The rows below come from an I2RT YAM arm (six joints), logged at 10 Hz.
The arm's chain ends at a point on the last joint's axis. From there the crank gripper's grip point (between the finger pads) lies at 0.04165 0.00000 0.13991 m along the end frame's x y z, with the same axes.
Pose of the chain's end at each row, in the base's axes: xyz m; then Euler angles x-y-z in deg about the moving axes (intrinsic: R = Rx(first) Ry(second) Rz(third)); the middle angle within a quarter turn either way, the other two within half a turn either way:
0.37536 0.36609 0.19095 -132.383 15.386 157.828
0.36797 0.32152 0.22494 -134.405 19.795 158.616
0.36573 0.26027 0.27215 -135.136 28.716 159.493
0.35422 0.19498 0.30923 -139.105 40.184 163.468
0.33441 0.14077 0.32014 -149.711 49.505 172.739
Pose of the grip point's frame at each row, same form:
0.37529 0.46270 0.08151 -132.383 15.386 157.828
0.37886 0.41432 0.11279 -134.405 19.795 158.616
0.39874 0.34971 0.16160 -135.136 28.716 159.493
0.41399 0.27286 0.20120 -139.105 40.184 163.468
0.41398 0.19789 0.21190 -149.711 49.505 172.739

